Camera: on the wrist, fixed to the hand. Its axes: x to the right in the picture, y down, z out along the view.
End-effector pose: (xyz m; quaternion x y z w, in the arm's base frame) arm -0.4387 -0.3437 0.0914 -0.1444 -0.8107 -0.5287 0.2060
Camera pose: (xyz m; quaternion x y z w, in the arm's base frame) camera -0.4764 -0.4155 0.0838 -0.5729 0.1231 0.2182 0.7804
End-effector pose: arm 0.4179 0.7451 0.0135 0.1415 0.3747 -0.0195 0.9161
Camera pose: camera 0.3923 0.7128 -0.0568 -0.4600 -0.1720 -0.8662 0.0921
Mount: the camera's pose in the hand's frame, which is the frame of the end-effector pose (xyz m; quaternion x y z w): 0.0280 -0.0518 -0.0563 0.1065 0.3236 0.9398 0.0283
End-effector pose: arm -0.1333 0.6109 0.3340 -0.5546 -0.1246 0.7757 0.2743
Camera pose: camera -0.0727 0.6628 0.3177 0.3546 -0.6890 -0.1135 0.6218
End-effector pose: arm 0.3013 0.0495 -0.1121 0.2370 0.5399 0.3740 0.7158
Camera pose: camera 0.2661 0.0365 -0.1844 -0.4693 -0.0640 -0.7025 0.5312
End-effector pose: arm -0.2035 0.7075 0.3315 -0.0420 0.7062 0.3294 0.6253
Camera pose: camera -0.2333 0.6478 0.2847 -0.6225 -0.2969 -0.5082 0.5159
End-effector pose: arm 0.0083 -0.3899 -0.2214 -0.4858 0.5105 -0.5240 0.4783
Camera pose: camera -0.0501 -0.4128 -0.1694 0.6865 0.5700 0.2231 0.3925
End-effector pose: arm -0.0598 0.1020 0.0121 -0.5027 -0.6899 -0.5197 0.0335
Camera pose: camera -0.1381 0.0805 0.0184 -0.4909 0.4084 -0.0724 0.7662
